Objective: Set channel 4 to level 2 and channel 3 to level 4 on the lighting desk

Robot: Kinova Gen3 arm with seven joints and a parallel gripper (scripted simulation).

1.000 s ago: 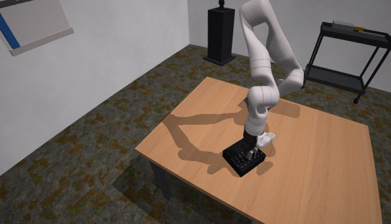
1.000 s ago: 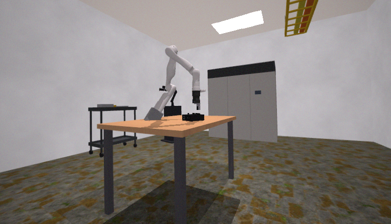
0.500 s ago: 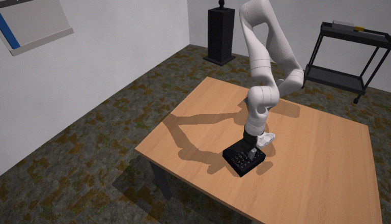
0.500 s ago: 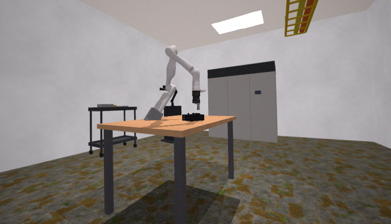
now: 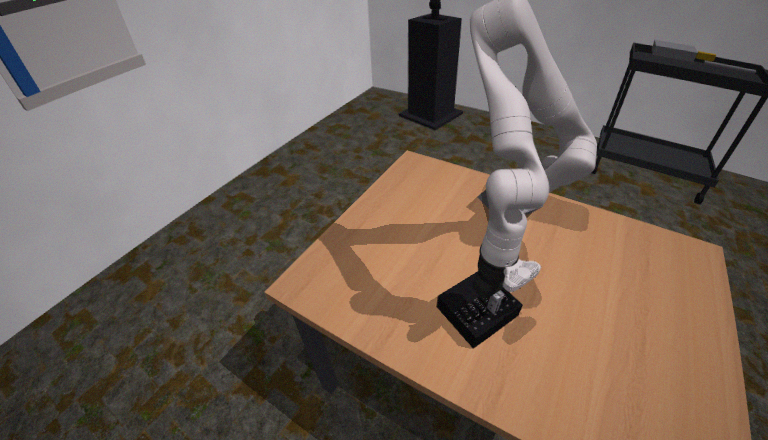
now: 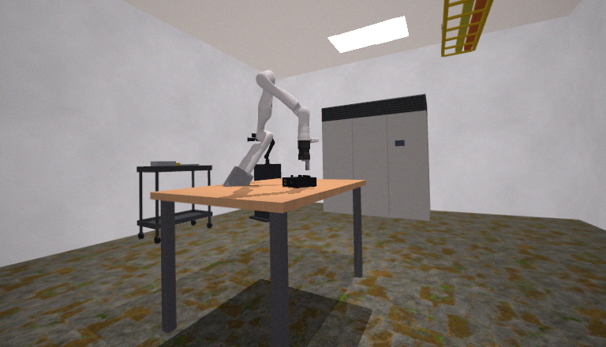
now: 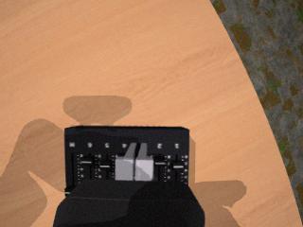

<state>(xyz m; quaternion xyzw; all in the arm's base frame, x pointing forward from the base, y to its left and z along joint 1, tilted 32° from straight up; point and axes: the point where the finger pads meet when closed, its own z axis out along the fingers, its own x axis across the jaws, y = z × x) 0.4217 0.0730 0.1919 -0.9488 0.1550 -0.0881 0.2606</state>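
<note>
Now: the channel 3 fader 2 cm to the right of my hand and 5 cm below it. The rest, counted from my hand: channel 4 fader: 2 cm behind, 1 cm to the right, 5 cm below.
</note>
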